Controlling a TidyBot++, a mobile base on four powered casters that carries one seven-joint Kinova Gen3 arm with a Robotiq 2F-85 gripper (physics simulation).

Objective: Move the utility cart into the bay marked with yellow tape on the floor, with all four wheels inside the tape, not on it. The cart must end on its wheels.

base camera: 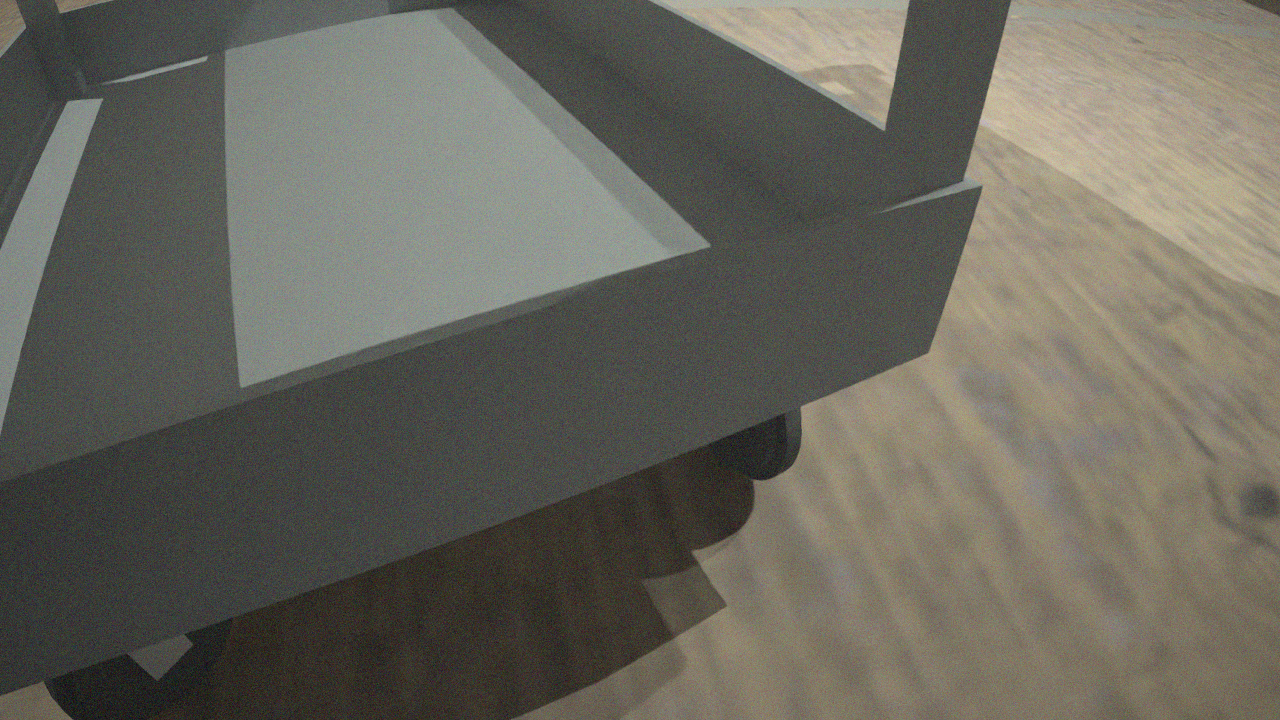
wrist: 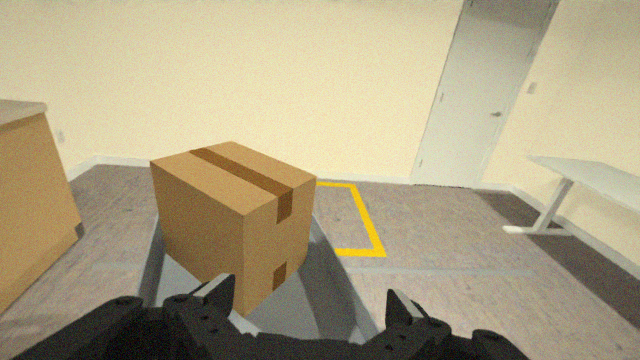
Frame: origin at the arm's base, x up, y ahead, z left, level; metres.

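Seen in the pictures: gripper, fingertip midpoint: [wrist: 309,298].
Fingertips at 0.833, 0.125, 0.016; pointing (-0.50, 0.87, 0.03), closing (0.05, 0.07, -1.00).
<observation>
A point is followed by its place in that frame, as x, y, z.
The grey utility cart [base camera: 501,394] @(-0.205, 0.261, 0.036) [wrist: 335,295] @(0.397, 0.507, -0.038) stands upright very close in front of the base; its lower shelf, a corner post and two of its wheels show in the base camera view. In the wrist view its top tray reaches away under a cardboard box. The yellow tape [wrist: 369,220] @(-0.396, 2.076, -0.359) of the bay shows beyond the cart, to the right of the box; its left part is hidden behind box and cart. My gripper [wrist: 309,298] @(0.833, 0.125, 0.016) is open and empty, above the near end of the top tray. Whether it touches the cart cannot be told.
The taped cardboard box [wrist: 200,215] @(0.612, 0.459, 0.278) sits on the cart's top tray. A wooden cabinet [wrist: 35,200] @(0.058, 1.042, 1.530) stands at the left. A white table [wrist: 600,175] @(0.323, 2.156, -2.017) stands at the right wall. A closed door [wrist: 480,95] @(0.693, 3.096, -1.343) is in the back wall. A pale floor line [wrist: 440,271] @(-0.386, 1.564, -0.849) runs before the bay.
</observation>
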